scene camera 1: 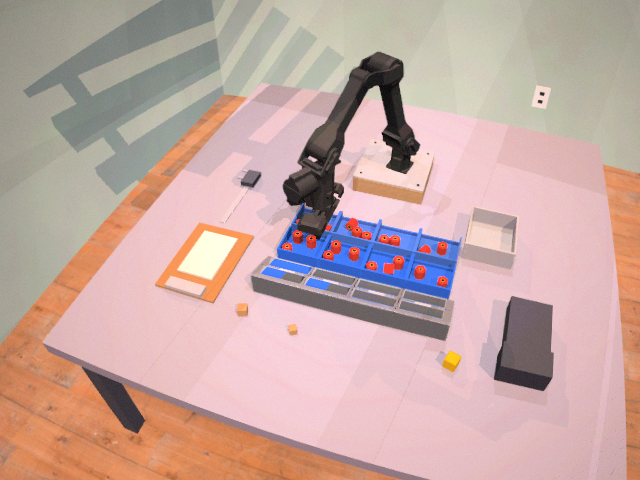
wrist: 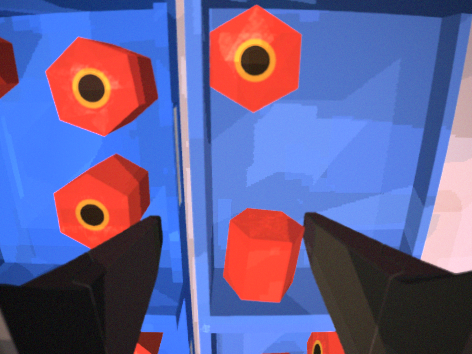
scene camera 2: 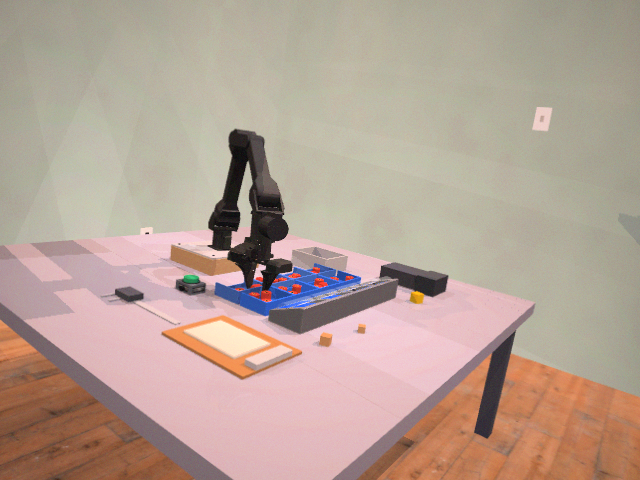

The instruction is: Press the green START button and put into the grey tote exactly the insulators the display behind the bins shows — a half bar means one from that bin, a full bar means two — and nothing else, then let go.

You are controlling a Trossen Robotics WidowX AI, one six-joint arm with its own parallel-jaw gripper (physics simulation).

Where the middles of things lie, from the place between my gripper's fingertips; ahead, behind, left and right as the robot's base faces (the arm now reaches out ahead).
The grey tote [scene camera 1: 491,238] is 400 mm to the left of my hand, 190 mm behind it and 10 mm above it. Also, from my hand: dark box [scene camera 1: 525,359]: 570 mm to the left, 100 mm ahead, 10 mm above.
